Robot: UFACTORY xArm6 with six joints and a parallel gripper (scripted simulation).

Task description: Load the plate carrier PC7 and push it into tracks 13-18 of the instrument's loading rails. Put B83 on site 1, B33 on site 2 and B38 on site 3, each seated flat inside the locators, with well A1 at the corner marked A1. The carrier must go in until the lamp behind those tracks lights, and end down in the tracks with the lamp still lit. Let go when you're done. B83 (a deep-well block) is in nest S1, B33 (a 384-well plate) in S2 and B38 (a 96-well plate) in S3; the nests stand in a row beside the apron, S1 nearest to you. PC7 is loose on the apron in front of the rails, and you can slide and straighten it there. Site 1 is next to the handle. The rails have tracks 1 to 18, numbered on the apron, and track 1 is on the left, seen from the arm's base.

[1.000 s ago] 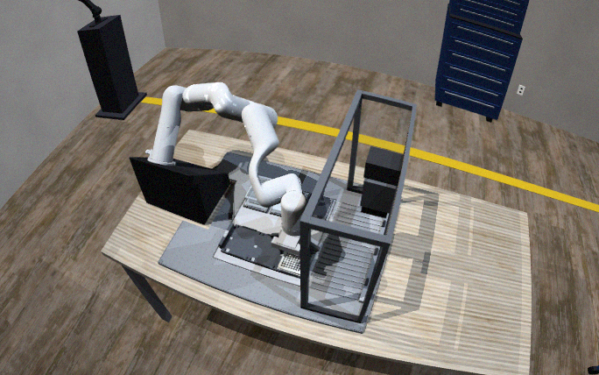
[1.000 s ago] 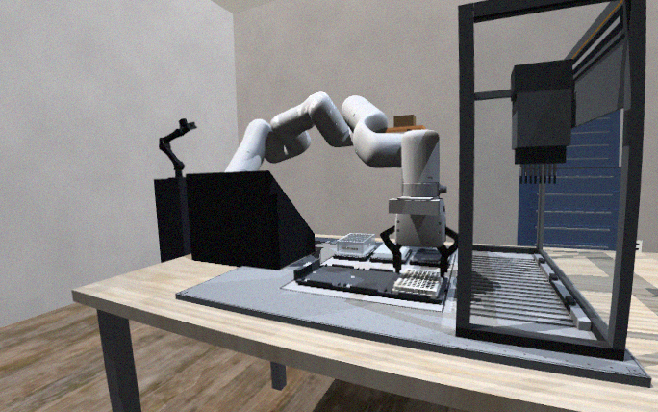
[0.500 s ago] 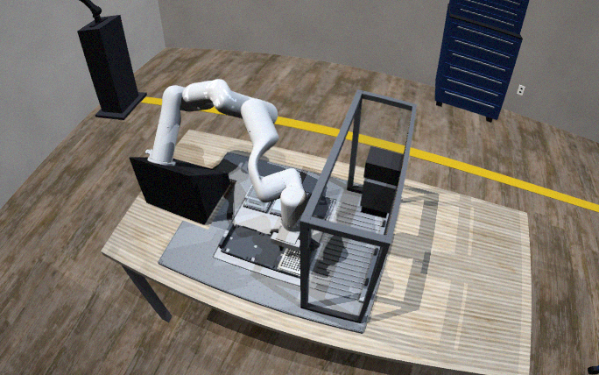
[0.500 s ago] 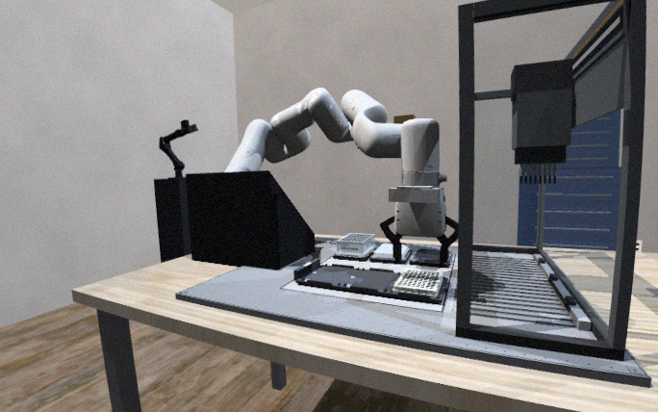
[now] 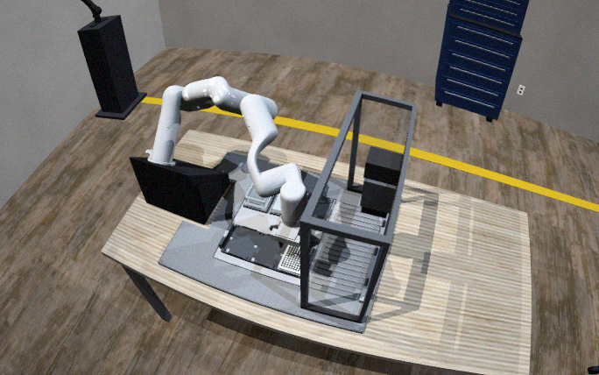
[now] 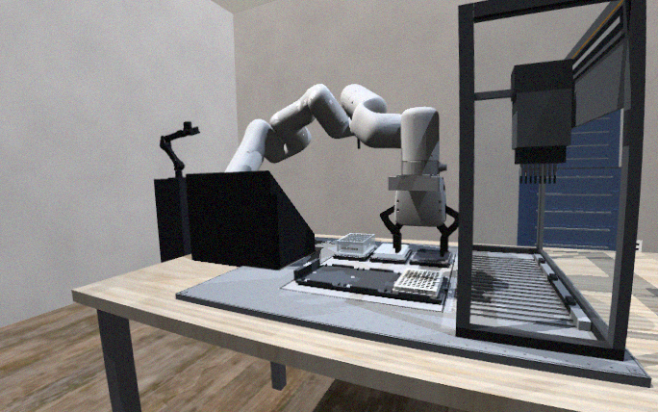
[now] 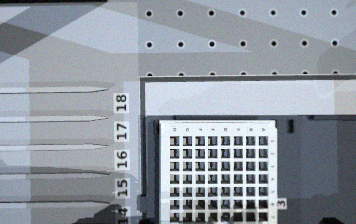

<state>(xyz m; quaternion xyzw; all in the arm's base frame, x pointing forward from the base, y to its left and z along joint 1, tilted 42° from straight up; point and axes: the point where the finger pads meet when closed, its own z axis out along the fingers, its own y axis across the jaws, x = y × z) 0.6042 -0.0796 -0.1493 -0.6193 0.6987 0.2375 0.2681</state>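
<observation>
My gripper is now 250 mm to the right of the nest s2, 100 mm past it and 80 mm above it. Also, from my hand: frame post: 180 mm to the right, 160 mm above, 80 mm ahead; then nest s3: 250 mm to the left, 80 mm below, 10 mm ahead; then dark carrier PC7: 110 mm behind, 70 mm below, 10 mm to the left.
</observation>
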